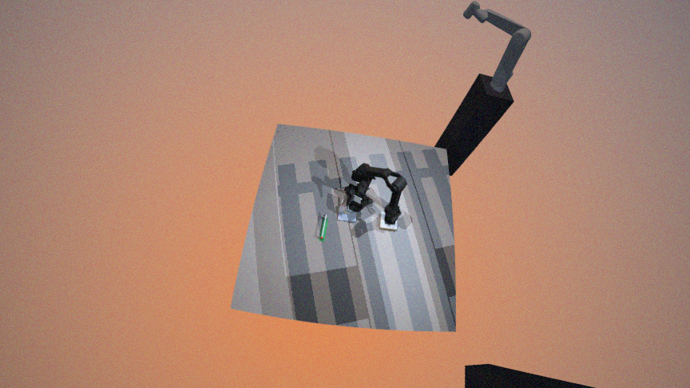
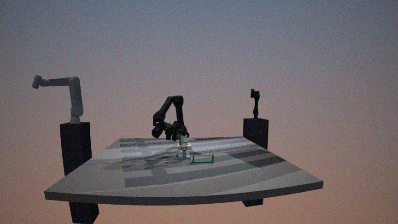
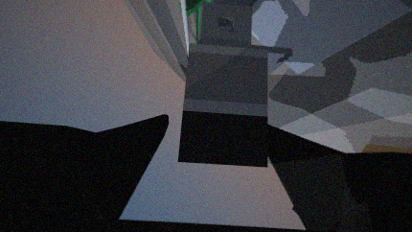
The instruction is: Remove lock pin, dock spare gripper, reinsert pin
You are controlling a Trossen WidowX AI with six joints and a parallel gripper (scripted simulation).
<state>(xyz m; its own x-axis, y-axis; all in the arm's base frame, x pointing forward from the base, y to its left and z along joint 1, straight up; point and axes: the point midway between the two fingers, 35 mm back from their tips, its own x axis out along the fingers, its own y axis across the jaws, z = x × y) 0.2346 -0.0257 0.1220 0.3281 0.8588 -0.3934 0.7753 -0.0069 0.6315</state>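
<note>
Now: gripper tip 2 cm above the spare gripper, 1 cm to the left of it and 1 cm short of it. Also, from my gripper tip: green bracket 15 cm ahead, 12 cm below, 10 cm to the left; then socket 9 cm below, 3 cm ahead, 1 cm to the right.
</note>
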